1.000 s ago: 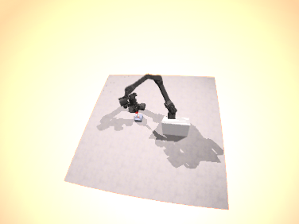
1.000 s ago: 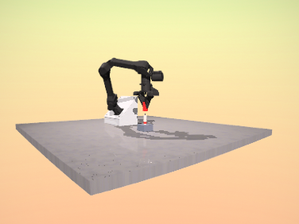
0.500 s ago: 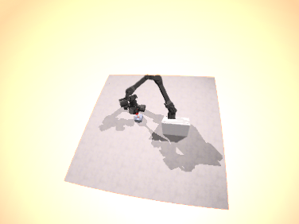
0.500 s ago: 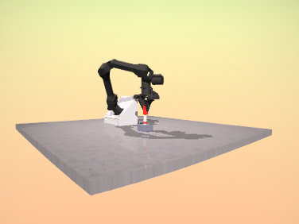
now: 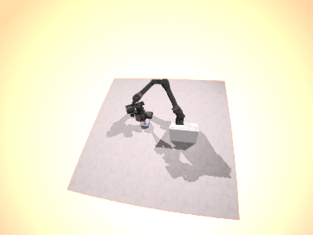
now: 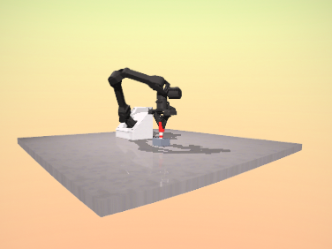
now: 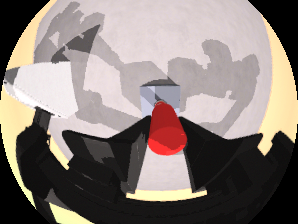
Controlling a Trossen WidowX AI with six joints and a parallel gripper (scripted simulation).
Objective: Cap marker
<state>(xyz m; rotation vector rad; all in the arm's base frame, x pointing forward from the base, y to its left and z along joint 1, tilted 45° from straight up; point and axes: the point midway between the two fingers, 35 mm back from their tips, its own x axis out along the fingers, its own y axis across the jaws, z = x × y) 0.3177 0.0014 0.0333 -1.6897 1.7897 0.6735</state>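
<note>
Now: gripper tip 7 cm above the holder block. From my gripper tip the other things lie so: red cap: 1 cm above.
</note>
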